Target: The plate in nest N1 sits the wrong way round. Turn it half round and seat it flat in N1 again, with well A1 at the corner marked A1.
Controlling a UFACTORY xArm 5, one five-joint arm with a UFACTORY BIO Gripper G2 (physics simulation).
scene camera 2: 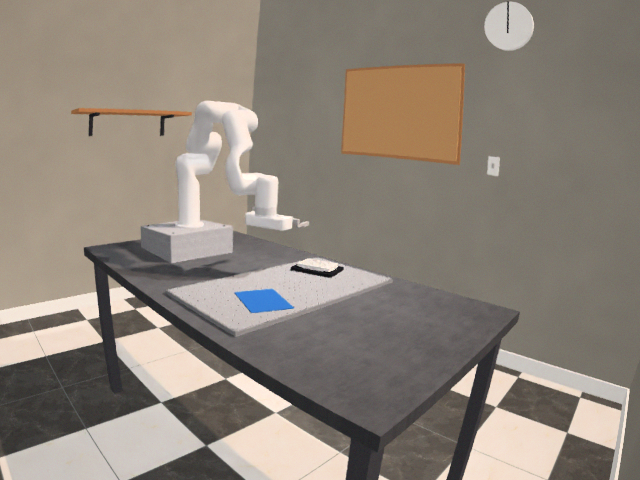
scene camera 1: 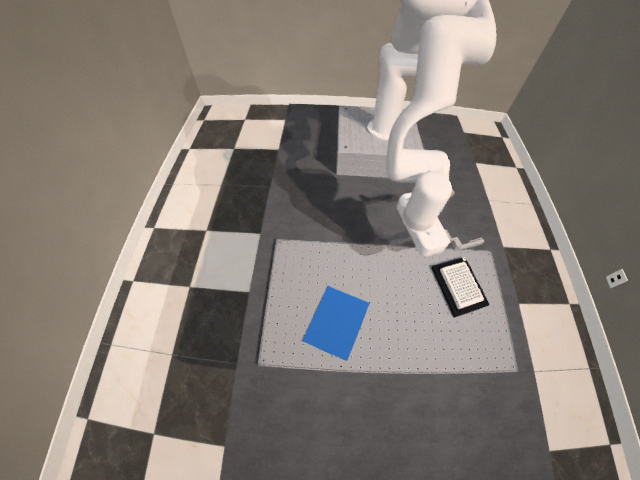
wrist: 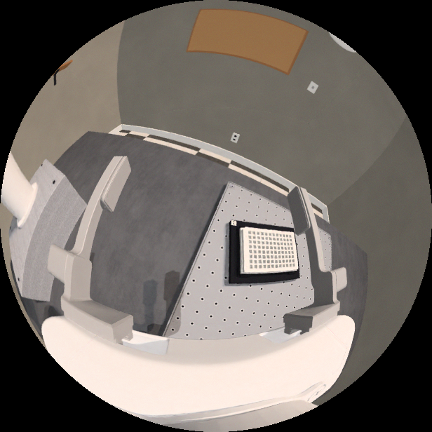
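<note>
The white well plate (scene camera 1: 462, 285) (scene camera 2: 317, 265) (wrist: 269, 251) lies in the black nest (scene camera 1: 445, 288) (scene camera 2: 315, 272) (wrist: 234, 255), wells up, its long sides along the nest's long sides. Whether it is fully seated is too small to tell. A small white corner tag (scene camera 1: 464, 259) (wrist: 233, 223) is on the nest; its lettering and the plate's own A1 mark are not readable. My gripper (scene camera 1: 468, 217) (wrist: 209, 195) is wide open and empty. It hangs above and to the robot-base side of the nest, apart from the plate. In scene camera 2 its far finger is hidden.
The nest is on a grey perforated board (scene camera 1: 392, 320) (scene camera 2: 206, 304) (wrist: 210, 300). A flat blue sheet (scene camera 1: 336, 322) (scene camera 2: 264, 300) lies on the same board, away from the nest. The arm's grey base block (scene camera 1: 356, 162) (scene camera 2: 201, 242) (wrist: 55, 235) stands at the back of the table.
</note>
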